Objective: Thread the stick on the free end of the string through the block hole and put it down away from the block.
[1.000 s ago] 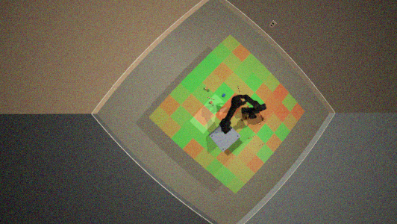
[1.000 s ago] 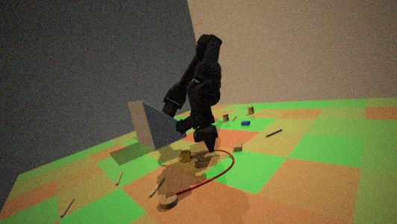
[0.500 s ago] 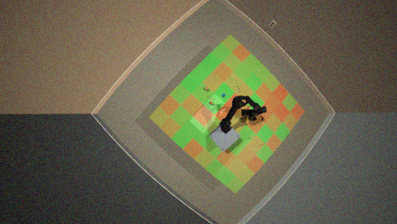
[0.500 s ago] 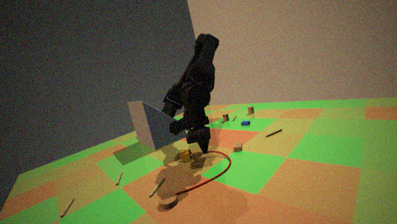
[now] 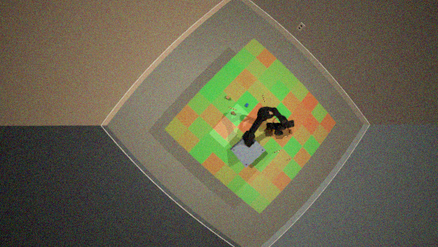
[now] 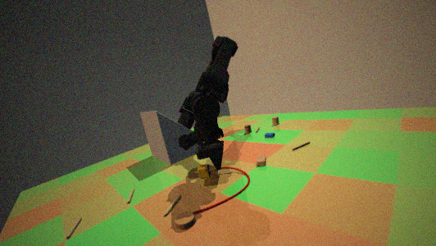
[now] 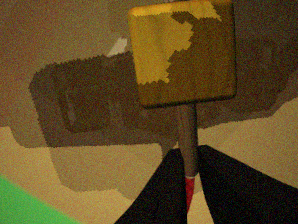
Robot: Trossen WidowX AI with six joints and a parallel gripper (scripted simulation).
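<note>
My gripper tip is now 10 mm past the thin wooden stick and 10 mm to the left of it. From my gripper tip the other things lie so: yellow wooden block 30 mm behind, 30 mm to the right; then round wooden button 90 mm ahead, 190 mm to the right, 10 mm below; then blue piece 30 mm behind, 320 mm to the left, 10 mm below.
</note>
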